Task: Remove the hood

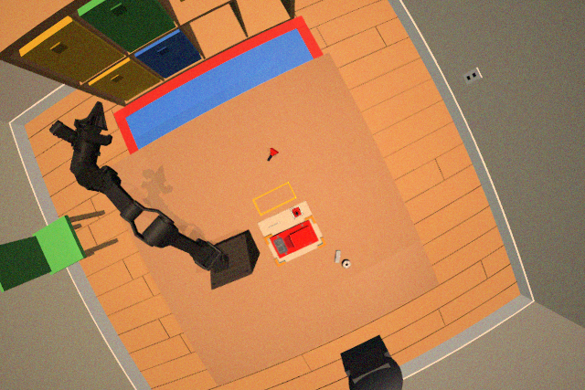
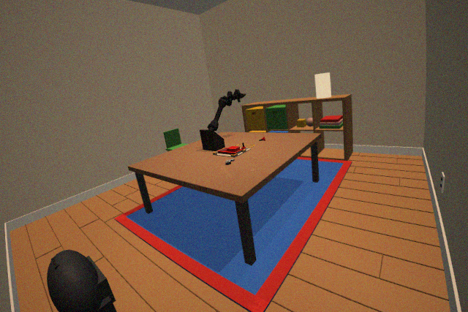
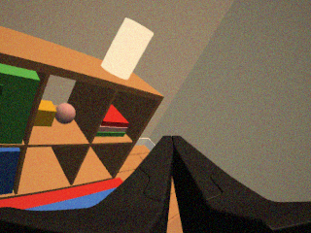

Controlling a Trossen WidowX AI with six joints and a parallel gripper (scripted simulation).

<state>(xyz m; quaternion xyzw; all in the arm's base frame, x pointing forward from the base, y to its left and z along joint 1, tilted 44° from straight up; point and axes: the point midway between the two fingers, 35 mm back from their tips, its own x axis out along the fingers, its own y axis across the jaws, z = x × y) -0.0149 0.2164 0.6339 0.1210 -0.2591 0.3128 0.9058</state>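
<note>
My gripper tip is 350 mm short of the red hood, 670 mm to the left of it and 410 mm above it. Round my gripper tip: small wheel: 490 mm ahead, 880 mm to the right, 440 mm below.
</note>
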